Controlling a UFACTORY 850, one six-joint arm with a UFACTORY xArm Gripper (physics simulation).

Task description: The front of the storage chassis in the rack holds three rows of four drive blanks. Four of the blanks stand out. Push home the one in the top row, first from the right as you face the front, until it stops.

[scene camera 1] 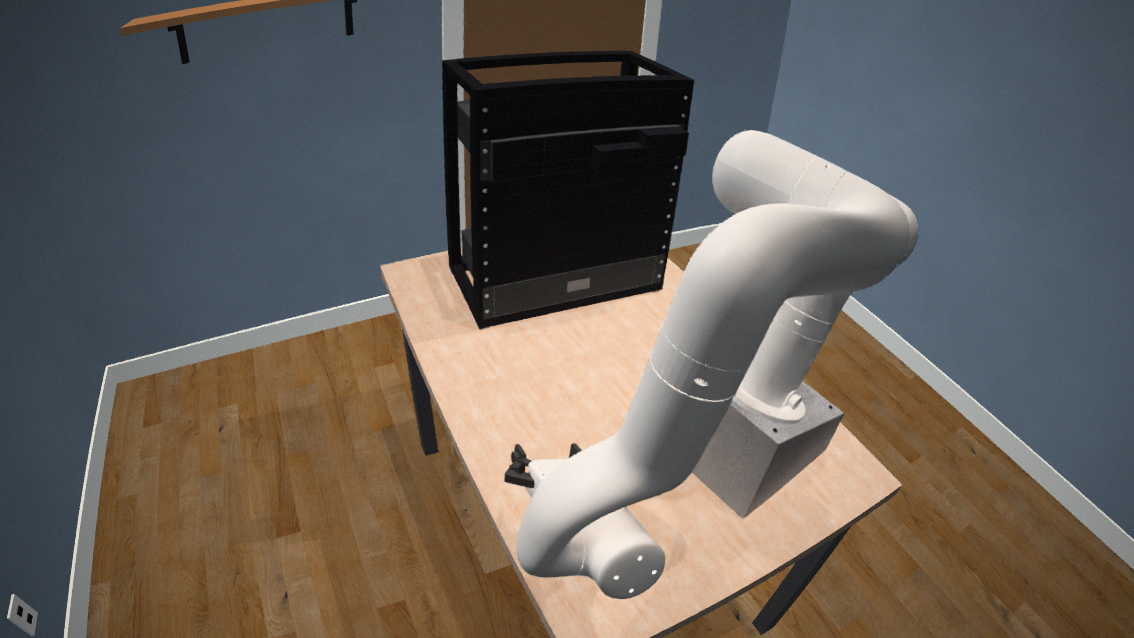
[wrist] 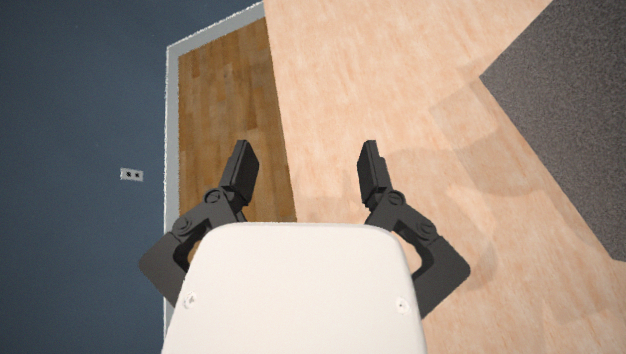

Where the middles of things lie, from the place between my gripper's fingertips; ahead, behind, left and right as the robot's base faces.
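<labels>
Black rack (scene camera 1: 574,181): from my hand, 110 mm above, 430 mm to the right, 590 mm ahead.
</labels>
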